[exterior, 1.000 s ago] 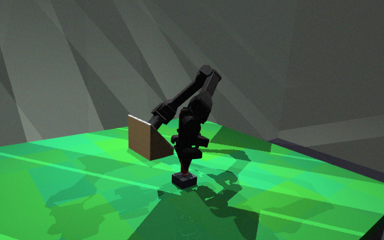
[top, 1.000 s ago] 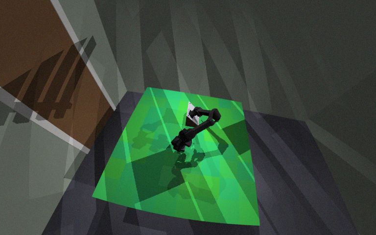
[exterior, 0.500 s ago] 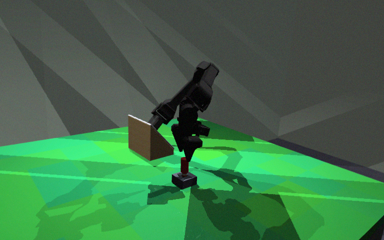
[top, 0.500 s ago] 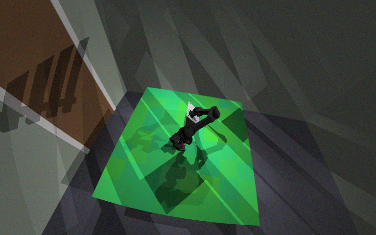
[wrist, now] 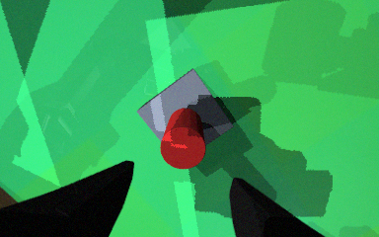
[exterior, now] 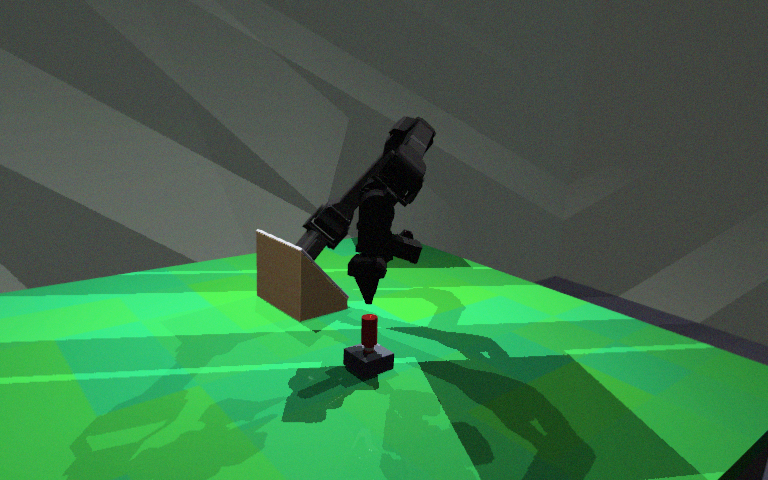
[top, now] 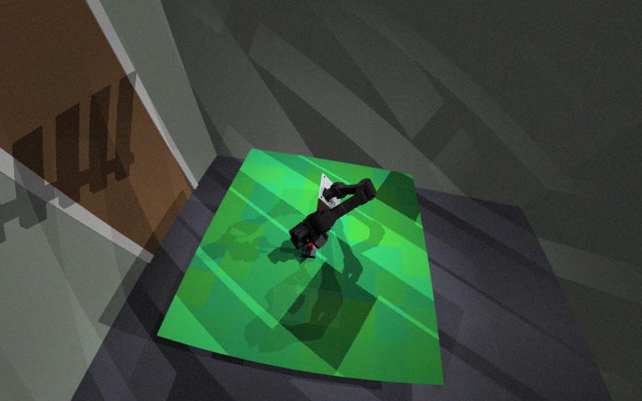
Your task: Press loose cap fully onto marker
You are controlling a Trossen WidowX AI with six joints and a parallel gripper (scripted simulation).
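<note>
My gripper tip is now 6 cm above the red cap.
</note>
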